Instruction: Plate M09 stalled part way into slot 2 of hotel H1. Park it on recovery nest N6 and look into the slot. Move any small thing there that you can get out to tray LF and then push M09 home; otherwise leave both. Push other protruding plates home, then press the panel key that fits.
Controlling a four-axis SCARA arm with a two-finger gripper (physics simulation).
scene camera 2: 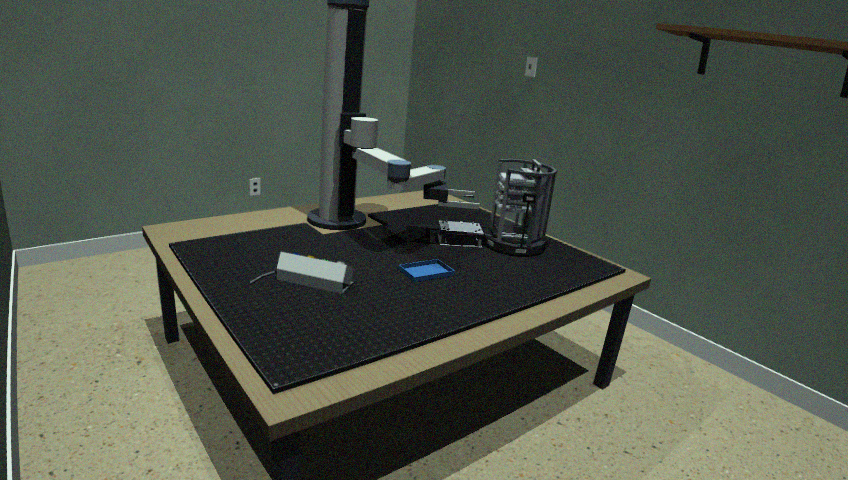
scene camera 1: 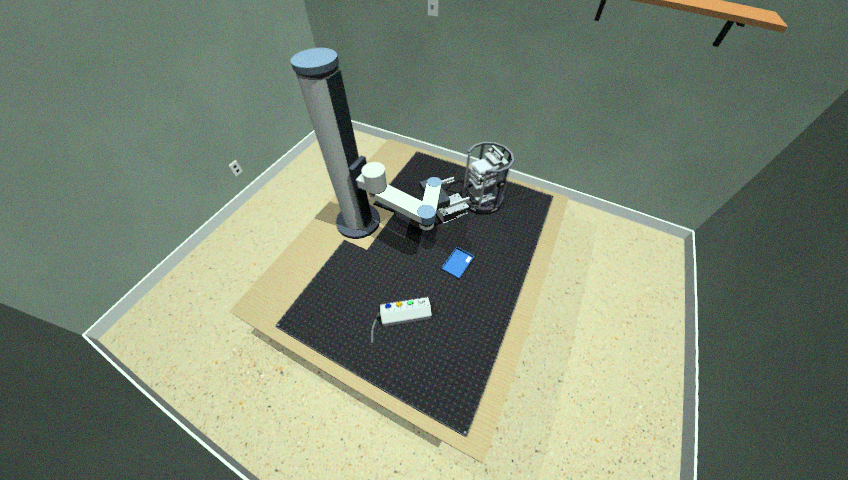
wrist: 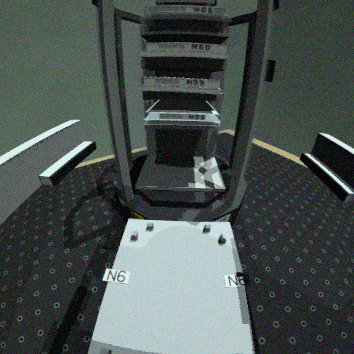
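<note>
My gripper is open and empty, level, facing hotel H1 from above the nest. In the wrist view, plate M09 sits between plate M60 above and a plate below whose label looks like M08. Plate W06 is at the top. How far each plate protrudes is hard to tell; the slot interiors are dark. Nest N6 is bare on top, with small pegs. Blue tray LF holds nothing visible except a white label.
The panel stands nearer the front, with blue, yellow, green and white keys. The hotel's upright posts flank the plates. The arm's column stands at the table's back left.
</note>
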